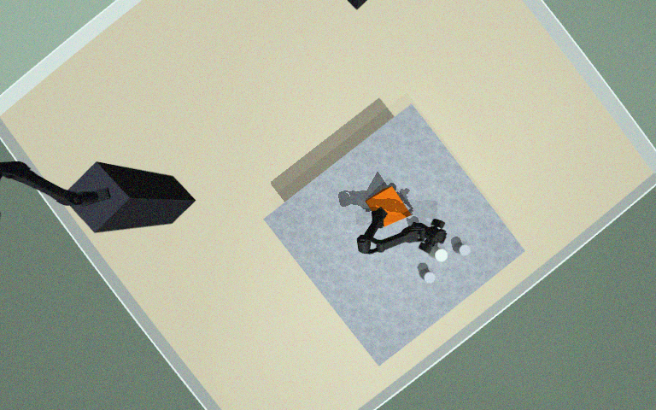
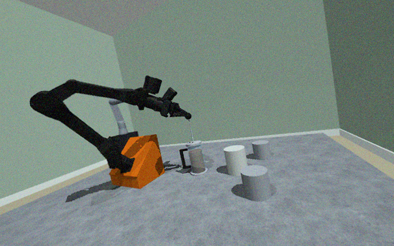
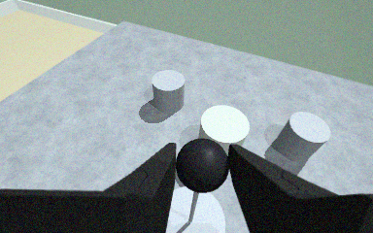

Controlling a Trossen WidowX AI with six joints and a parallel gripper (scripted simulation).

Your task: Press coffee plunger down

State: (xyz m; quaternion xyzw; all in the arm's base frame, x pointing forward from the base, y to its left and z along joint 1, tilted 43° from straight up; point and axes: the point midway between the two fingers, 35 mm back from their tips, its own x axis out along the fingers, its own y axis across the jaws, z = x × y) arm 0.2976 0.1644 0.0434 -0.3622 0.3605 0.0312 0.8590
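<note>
Now: gripper tip 2 cm past the glass coffee press, 1 cm to the left of it and 13 cm above it.
</note>
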